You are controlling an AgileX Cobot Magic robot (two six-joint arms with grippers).
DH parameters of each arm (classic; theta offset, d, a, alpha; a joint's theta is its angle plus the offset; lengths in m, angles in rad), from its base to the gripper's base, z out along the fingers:
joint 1: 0 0.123 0 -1.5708
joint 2: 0.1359 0 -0.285 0
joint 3: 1.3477 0 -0.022 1.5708
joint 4: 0 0.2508 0 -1.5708
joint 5: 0 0 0.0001 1.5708
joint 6: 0 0.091 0 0
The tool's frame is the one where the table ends.
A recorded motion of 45 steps. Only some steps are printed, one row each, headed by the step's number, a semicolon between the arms.
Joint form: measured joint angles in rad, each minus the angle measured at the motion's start. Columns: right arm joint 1, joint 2, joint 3, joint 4, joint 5, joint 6; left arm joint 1, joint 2, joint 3, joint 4, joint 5, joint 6.
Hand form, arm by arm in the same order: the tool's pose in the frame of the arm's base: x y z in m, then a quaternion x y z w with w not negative. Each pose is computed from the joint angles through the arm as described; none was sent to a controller.
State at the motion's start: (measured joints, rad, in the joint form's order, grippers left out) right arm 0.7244 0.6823 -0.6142 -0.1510 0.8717 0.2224; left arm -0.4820 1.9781 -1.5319 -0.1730 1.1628 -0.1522
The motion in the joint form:
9: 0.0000 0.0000 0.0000 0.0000 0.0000 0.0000; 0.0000 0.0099 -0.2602 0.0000 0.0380 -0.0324
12: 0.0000 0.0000 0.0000 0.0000 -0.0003 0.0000; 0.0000 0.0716 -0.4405 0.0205 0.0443 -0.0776
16: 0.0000 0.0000 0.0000 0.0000 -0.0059 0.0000; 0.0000 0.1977 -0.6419 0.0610 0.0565 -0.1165
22: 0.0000 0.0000 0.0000 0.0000 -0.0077 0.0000; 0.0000 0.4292 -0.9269 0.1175 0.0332 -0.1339
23: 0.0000 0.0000 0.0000 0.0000 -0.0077 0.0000; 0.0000 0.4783 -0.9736 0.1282 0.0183 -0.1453
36: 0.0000 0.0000 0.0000 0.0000 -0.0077 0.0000; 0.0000 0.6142 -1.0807 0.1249 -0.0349 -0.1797
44: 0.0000 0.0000 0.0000 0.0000 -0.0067 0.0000; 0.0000 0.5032 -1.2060 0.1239 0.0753 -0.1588
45: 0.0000 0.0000 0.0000 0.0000 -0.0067 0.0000; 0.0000 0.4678 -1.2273 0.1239 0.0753 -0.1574
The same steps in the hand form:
9: 0.0933 0.0686 0.2900 -0.25623 0.89805 0.09647 0.34431; 0.3698 -0.2099 0.2735 0.12609 0.97990 -0.12178 0.09519
12: 0.0933 0.0686 0.2900 -0.25623 0.89799 0.09654 0.34443; 0.3910 -0.2192 0.2965 0.10992 0.97366 -0.13481 0.14744
16: 0.0936 0.0689 0.2904 -0.25618 0.89699 0.09779 0.34673; 0.4198 -0.2304 0.2946 0.09637 0.96998 -0.13090 0.18088
22: 0.0937 0.0690 0.2905 -0.25616 0.89667 0.09820 0.34746; 0.4634 -0.2477 0.2608 0.09130 0.96253 -0.12066 0.22502
23: 0.0937 0.0690 0.2905 -0.25616 0.89667 0.09820 0.34746; 0.4715 -0.2509 0.2490 0.08611 0.96153 -0.11931 0.23197
36: 0.0937 0.0690 0.2905 -0.25616 0.89667 0.09820 0.34746; 0.4904 -0.2610 0.2088 0.06813 0.95969 -0.12930 0.24009
44: 0.0936 0.0689 0.2904 -0.25617 0.89685 0.09797 0.34705; 0.4697 -0.2505 0.3000 0.08067 0.93960 -0.15076 0.29652
45: 0.0936 0.0689 0.2904 -0.25617 0.89685 0.09797 0.34705; 0.4629 -0.2470 0.3248 0.08118 0.92973 -0.16079 0.32117

